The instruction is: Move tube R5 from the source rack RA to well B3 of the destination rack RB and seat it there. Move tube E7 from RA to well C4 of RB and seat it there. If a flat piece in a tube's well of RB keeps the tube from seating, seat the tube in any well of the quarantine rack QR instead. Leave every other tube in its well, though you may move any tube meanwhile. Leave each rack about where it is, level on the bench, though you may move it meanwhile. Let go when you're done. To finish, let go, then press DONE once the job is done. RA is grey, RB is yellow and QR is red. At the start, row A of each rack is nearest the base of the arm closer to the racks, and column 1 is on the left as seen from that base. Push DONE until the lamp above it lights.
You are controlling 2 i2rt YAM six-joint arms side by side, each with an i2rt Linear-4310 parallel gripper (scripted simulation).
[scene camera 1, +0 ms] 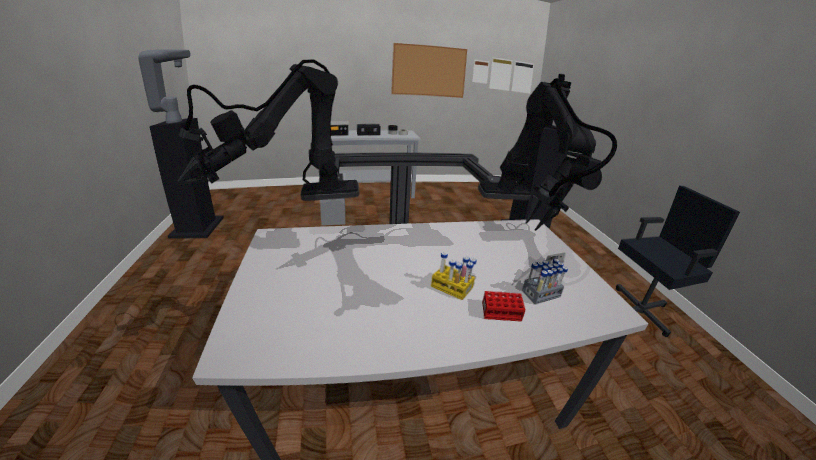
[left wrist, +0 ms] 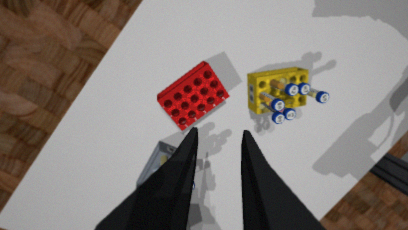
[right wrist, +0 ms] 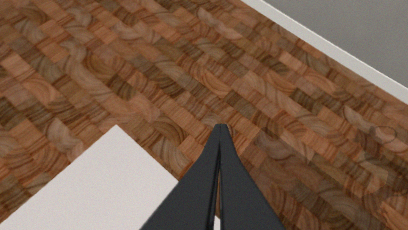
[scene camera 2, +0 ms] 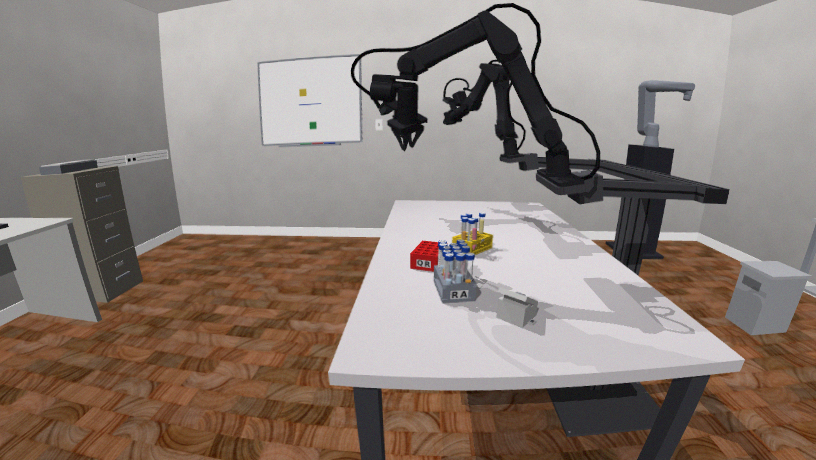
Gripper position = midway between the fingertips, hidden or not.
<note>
In view: my left gripper [scene camera 2: 407,148], my right gripper [scene camera 1: 178,183], a grey rack RA [scene camera 2: 449,293], a yellow rack RB [scene camera 1: 442,282], a red rack QR [scene camera 1: 495,313] and a grey button box [scene camera 2: 511,309].
The yellow rack RB also shows in the left wrist view [left wrist: 254,82]. The red rack QR also shows in the left wrist view [left wrist: 194,90] and in scene camera 2 [scene camera 2: 424,257]. My left gripper also shows in the left wrist view [left wrist: 220,135]. The right wrist view does not show the grey rack RA: it is out of frame. The right wrist view does not show the yellow rack RB: it is out of frame.
</note>
